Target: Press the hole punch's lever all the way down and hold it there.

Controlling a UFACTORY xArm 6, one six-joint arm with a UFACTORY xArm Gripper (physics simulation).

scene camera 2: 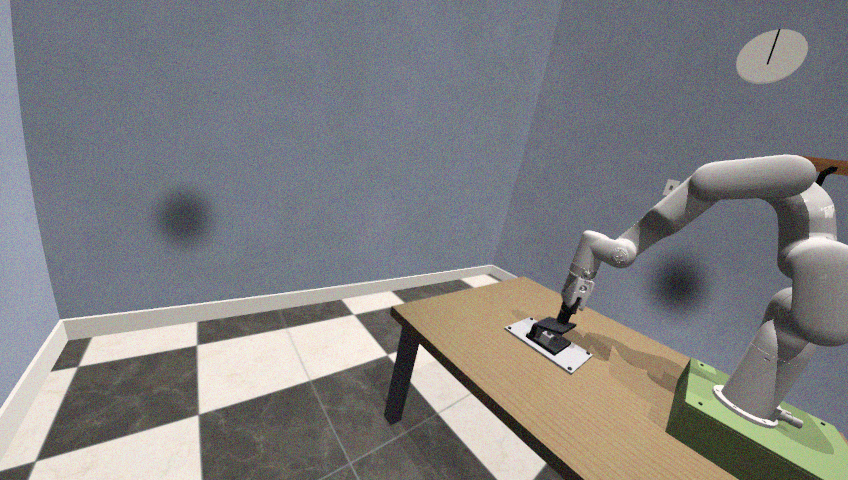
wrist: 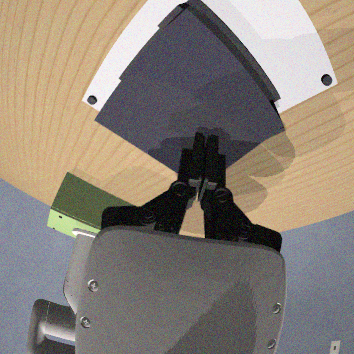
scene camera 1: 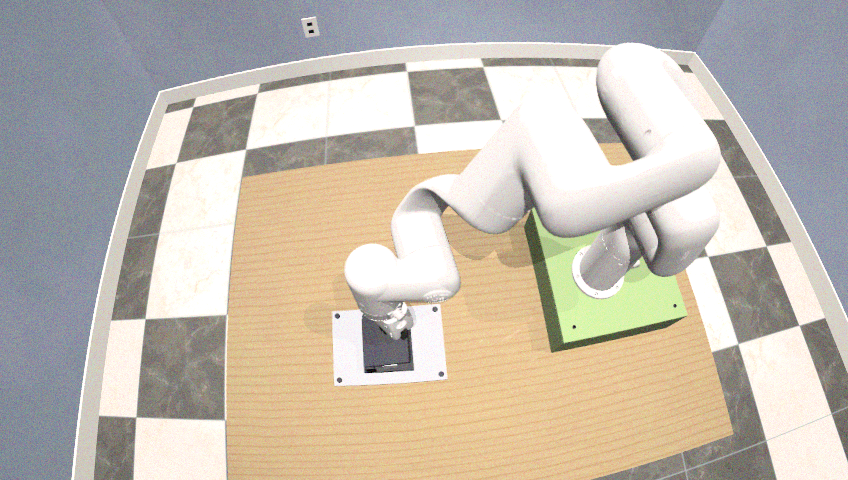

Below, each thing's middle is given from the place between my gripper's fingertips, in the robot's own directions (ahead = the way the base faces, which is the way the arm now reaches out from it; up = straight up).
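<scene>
From my hand: white mounting plate (scene camera 1: 429, 359), 10 mm ahead, 20 mm to the left, 80 mm below. Broad flat lever (scene camera 1: 379, 349): my hand 10 mm short of it, 20 mm above it, 20 mm to the right of it.
</scene>
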